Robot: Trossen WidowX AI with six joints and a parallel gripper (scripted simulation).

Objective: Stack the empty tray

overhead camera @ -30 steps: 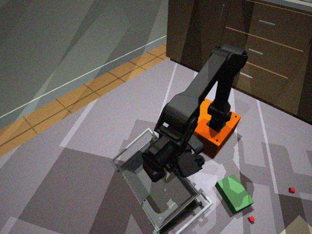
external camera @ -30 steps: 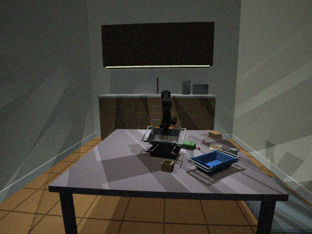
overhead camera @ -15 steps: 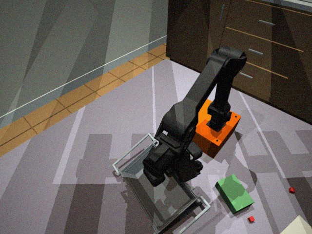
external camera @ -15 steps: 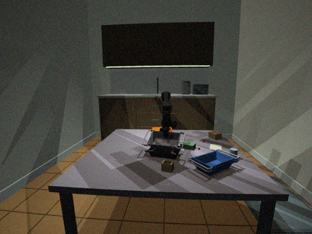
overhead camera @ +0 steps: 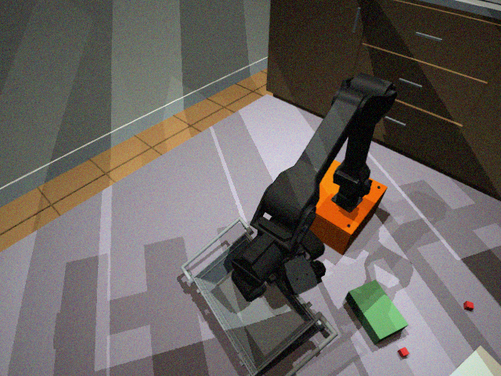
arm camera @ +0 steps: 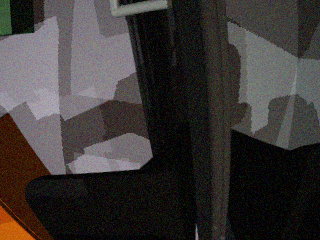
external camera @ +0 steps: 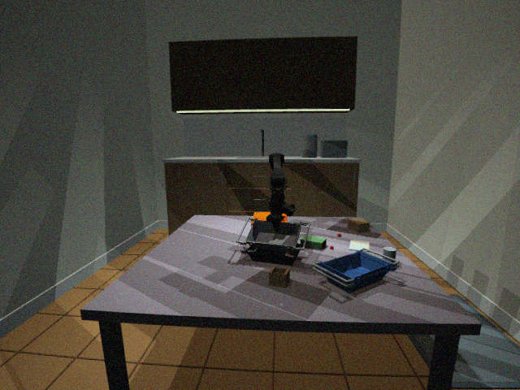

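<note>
Right now my gripper tip is 70 mm short of the tray and 10 mm to the left of it. The rest, counted from my gripper tip: green block: 160 mm behind, 180 mm to the left, 100 mm below; brown box: 280 mm ahead, 40 mm to the left, 110 mm below; white sheet: 190 mm behind, 430 mm to the left, 120 mm below.
</note>
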